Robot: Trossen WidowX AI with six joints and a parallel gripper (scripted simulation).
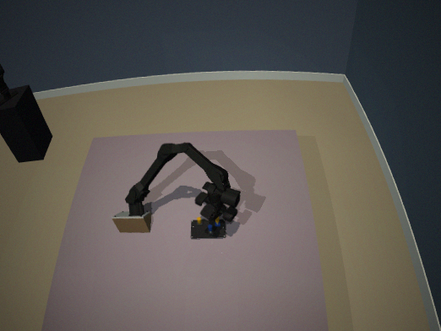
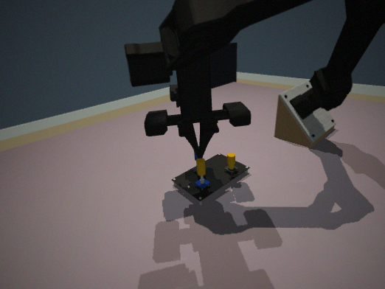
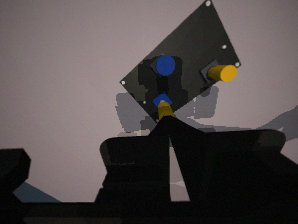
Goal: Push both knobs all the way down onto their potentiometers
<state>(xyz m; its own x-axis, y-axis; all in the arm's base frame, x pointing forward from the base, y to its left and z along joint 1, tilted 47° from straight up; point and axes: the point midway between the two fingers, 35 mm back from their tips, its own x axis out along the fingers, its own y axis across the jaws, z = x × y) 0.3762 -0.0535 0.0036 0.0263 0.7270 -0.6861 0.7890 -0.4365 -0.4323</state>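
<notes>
The yellow knob is 2 cm below my gripper tip.
</notes>
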